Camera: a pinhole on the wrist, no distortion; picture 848 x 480 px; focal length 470.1 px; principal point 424.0 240.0 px. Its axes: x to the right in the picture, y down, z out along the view. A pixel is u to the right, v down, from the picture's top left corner.
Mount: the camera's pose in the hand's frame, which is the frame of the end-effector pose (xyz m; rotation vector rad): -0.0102 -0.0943 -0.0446 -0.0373 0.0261 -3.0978
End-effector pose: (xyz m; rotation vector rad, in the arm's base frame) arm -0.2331 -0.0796 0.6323 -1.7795 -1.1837 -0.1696
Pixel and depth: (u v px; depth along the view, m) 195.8 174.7 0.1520
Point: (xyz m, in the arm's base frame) -0.2931 0.0491 0.6590
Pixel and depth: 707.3 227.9 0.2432
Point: -0.4610 -0.0146 0.5014
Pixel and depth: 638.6 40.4 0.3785
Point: -0.4099 0.0615 0.3158
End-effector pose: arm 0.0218 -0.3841 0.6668 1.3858 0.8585 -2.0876
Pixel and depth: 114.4 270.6 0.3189
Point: -0.2986 -0.5152 0.5765
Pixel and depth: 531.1 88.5 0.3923
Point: -0.1472 -0.6499 0.8515
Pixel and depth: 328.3 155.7 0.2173
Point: -0.1386 -0.4726 0.6947
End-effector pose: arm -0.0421 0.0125 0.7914 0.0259 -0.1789 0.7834
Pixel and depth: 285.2 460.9 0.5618
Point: 0.2600 -0.1619 1.3382
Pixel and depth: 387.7 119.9 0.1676
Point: -0.0194 -0.0331 0.9160
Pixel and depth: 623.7 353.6 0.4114
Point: -0.0696 -0.2872 1.1348
